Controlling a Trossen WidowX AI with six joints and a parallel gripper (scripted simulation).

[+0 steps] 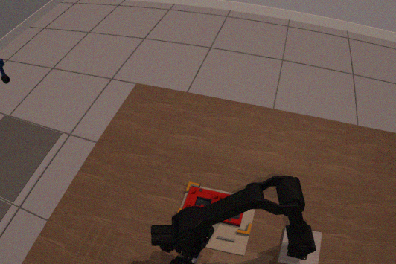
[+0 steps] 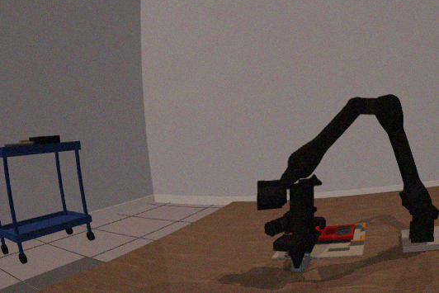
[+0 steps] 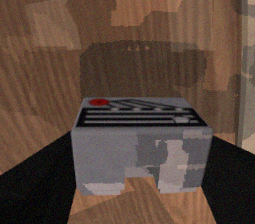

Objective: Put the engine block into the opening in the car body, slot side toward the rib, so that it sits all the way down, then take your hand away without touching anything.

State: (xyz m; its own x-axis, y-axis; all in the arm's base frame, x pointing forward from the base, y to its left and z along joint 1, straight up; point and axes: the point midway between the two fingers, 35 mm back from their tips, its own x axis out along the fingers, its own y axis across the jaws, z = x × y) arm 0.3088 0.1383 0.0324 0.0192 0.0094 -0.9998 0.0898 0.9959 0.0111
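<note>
The engine block is 10 mm above my gripper tip.
</note>
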